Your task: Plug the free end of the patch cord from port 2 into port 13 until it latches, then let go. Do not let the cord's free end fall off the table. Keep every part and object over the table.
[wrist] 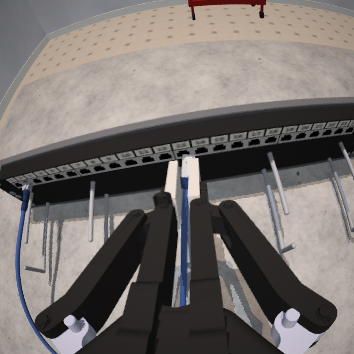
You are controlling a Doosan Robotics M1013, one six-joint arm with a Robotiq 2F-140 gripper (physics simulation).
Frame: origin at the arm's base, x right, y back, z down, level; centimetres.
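Seen in the pictures: gripper, fingertip midpoint: (185, 172).
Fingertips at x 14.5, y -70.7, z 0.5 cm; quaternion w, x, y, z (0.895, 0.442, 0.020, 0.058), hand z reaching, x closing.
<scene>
Offsets run from my fingertips to a thing's middle. "spot": to the spot under its first point. Level surfaces: height alone.
The black patch panel (100, 137) runs across the view with a row of numbered ports. One end of the blue patch cord @[spot: dx -19.9, dy +5.1, dz -0.2 cm] (19, 250) is plugged in near the panel's left end, in the low-numbered ports. The cord's free-end plug @[dx +0.4, dy -0.5, dz -0.4 cm] (186, 165), pale with a blue boot, is between the light finger pads of my gripper (185, 172), which is shut on it. The plug points at the panel, with its tip at the lower edge of port 13 (184, 152). Part of that port's dark opening shows above the tip. Whether the tip is inside cannot be told.
Grey metal rods (91, 212) (278, 185) stick out below the panel on both sides of the gripper, some with bent ends. The grey mottled table top @[dz +7.3 cm] (150, 75) lies behind and in front of the panel. A red cart (227, 2) stands on the floor far behind.
</scene>
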